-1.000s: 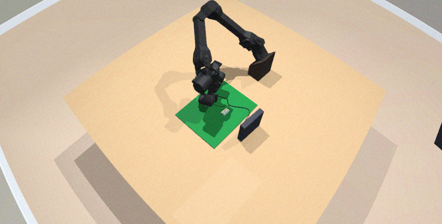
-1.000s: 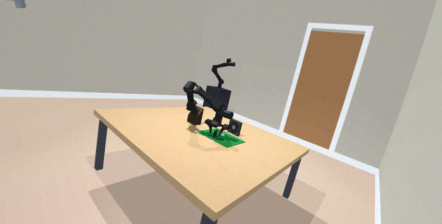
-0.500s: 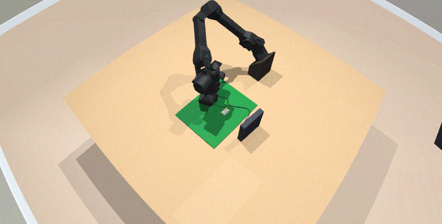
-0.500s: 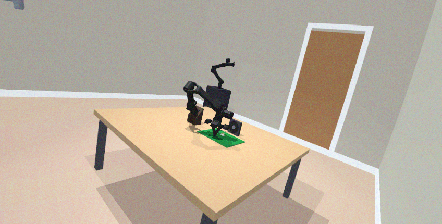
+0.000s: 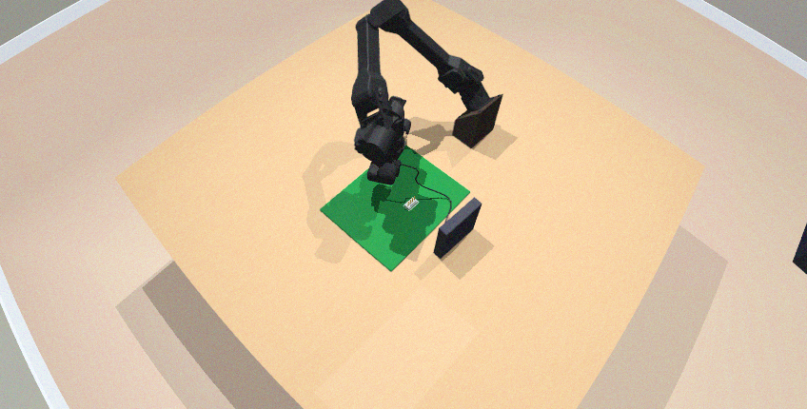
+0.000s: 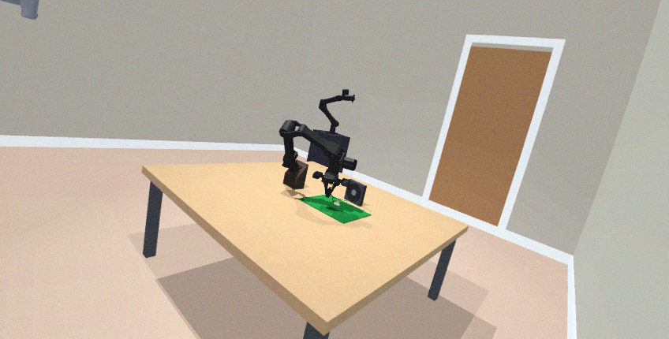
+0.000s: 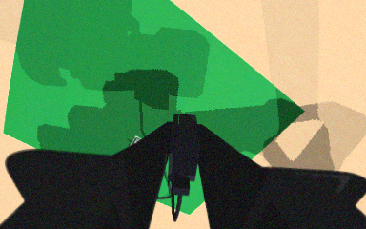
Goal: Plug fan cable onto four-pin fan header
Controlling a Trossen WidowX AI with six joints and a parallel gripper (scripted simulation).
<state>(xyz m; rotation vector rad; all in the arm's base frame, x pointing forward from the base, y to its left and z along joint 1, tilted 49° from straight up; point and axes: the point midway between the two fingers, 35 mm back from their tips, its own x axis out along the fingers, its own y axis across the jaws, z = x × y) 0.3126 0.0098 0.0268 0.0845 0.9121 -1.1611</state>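
My gripper tip is 8 cm to the right of the white four-pin fan header and 6 cm above it. The rest, counted from my gripper tip: black plug (1 cm to the left, 1 cm behind, 1 cm above); dark fan (22 cm to the left, 1 cm behind); green board (8 cm below, 5 cm to the left, 2 cm ahead).
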